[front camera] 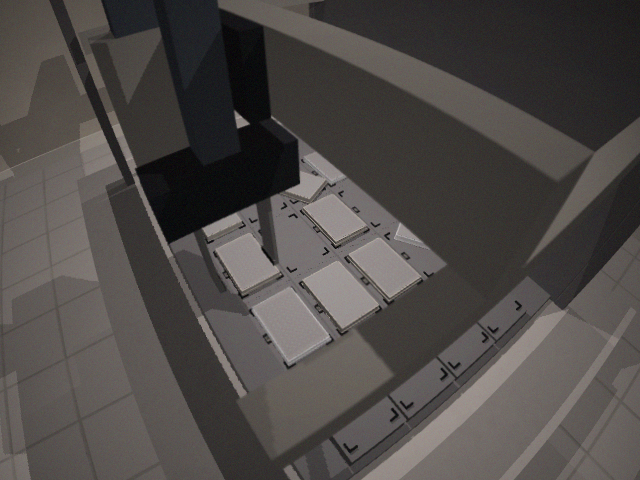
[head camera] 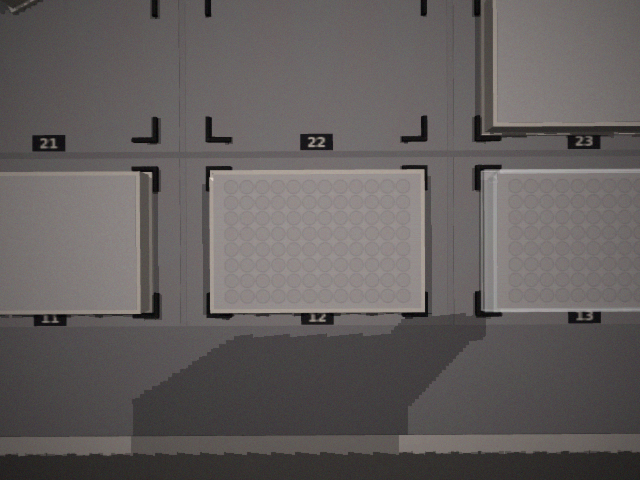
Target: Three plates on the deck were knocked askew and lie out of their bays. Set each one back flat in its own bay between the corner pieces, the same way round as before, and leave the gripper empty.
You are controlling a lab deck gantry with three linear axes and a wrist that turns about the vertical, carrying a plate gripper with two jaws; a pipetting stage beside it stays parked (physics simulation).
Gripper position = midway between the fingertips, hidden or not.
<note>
In view: my gripper [front camera: 244, 269] and a bay 42 [front camera: 370, 211].
</note>
